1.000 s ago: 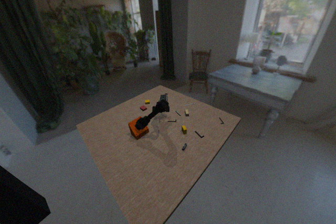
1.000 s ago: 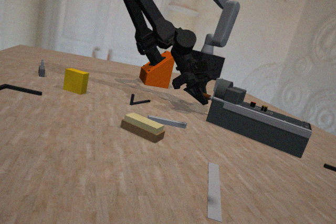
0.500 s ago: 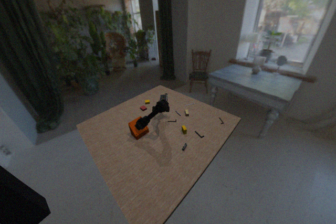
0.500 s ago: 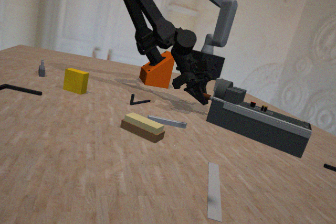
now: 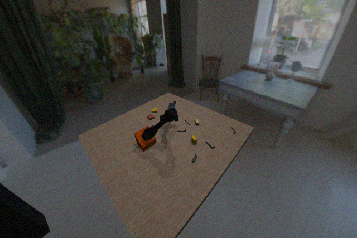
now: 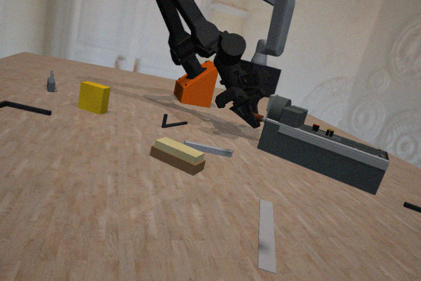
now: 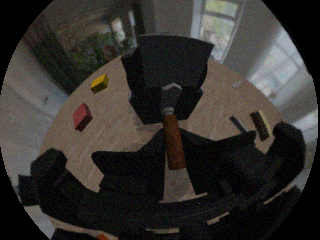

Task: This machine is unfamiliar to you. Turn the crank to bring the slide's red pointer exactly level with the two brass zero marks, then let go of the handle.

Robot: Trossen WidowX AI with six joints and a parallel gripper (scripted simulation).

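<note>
Right now the brown crank handle is 20 mm behind my gripper tip, 20 mm above it and 10 mm to the right of it. The rest, counted from my gripper tip: red pointer (110 mm ahead, 70 mm to the left, 50 mm above); then red block (240 mm to the left, 70 mm behind, 20 mm below); then grey bar (170 mm to the right, 80 mm ahead, 30 mm below).
</note>
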